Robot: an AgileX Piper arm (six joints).
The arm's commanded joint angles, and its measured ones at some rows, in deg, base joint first. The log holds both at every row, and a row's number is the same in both.
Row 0, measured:
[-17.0 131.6 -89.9 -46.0 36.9 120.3]
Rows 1 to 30, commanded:
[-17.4 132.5 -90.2 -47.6 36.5 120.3]
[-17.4 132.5 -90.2 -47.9 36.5 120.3]
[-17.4 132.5 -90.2 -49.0 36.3 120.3]
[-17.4 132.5 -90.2 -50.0 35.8 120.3]
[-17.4 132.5 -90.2 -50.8 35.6 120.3]
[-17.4 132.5 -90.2 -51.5 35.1 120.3]
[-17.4 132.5 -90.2 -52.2 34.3 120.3]
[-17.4 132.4 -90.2 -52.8 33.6 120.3]
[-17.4 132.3 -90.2 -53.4 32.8 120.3]
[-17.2 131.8 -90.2 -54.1 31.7 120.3]
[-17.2 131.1 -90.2 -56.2 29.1 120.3]
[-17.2 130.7 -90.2 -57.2 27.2 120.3]
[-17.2 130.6 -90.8 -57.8 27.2 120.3]
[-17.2 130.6 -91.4 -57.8 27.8 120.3]
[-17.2 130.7 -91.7 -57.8 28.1 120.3]
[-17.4 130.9 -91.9 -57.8 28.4 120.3]
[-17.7 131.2 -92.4 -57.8 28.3 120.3]
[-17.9 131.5 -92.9 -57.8 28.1 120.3]
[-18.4 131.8 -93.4 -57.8 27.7 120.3]
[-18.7 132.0 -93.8 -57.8 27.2 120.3]
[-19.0 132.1 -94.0 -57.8 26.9 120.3]
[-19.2 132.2 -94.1 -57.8 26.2 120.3]
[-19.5 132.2 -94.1 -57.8 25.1 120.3]
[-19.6 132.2 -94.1 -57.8 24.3 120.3]
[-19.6 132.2 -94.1 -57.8 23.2 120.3]
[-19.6 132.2 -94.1 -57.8 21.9 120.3]
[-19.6 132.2 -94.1 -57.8 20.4 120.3]
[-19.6 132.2 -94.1 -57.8 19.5 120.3]
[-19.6 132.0 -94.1 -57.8 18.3 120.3]
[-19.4 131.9 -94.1 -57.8 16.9 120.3]
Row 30, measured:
[-19.5 132.1 -93.7 -56.8 22.8 120.3]
